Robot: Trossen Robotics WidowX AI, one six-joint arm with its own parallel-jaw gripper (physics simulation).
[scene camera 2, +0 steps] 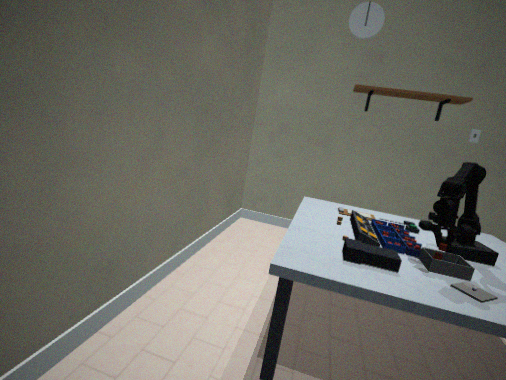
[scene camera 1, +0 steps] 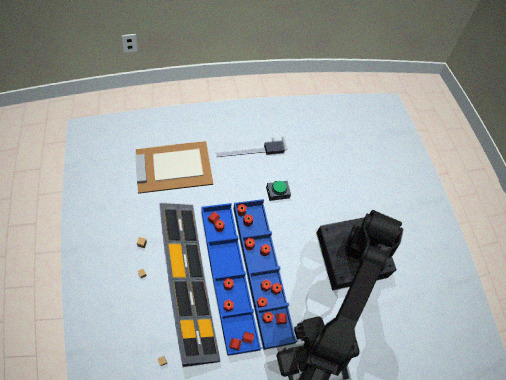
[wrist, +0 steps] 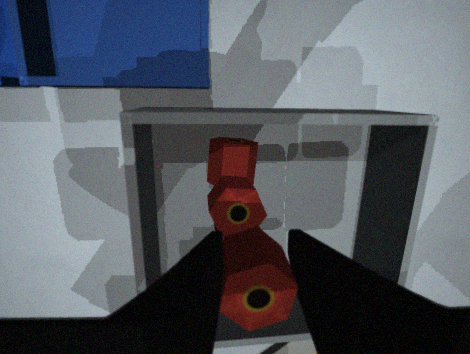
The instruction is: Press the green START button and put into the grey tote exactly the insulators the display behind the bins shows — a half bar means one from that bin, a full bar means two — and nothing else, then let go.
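In the wrist view my gripper point(wrist: 255, 241) is shut on a red hexagonal insulator point(wrist: 258, 281) with a dark centre hole. It hangs over the grey tote point(wrist: 269, 115), whose edge also shows in scene camera 2 point(scene camera 2: 434, 261). Two more red insulators point(wrist: 232, 161) point(wrist: 238, 211) lie in the tote, touching. In scene camera 1 the arm hides the tote and gripper at the bottom edge. The two blue bins point(scene camera 1: 223, 240) point(wrist: 128, 42) hold several red insulators. The display point(scene camera 1: 162, 211) shows one yellow half bar point(scene camera 1: 177, 260) and one full bar point(scene camera 1: 196, 329). The green START button point(scene camera 1: 279, 187) stands behind the bins.
A brown clipboard point(scene camera 1: 174, 185) and a grey tool point(scene camera 1: 251, 151) lie at the back. Three small wooden cubes point(scene camera 1: 141, 241) point(scene camera 1: 142, 273) point(scene camera 1: 162, 360) lie left of the display. The arm's base point(scene camera 1: 338, 256) stands right of the bins. A dark box point(scene camera 2: 370, 254) stands near the table's front edge.
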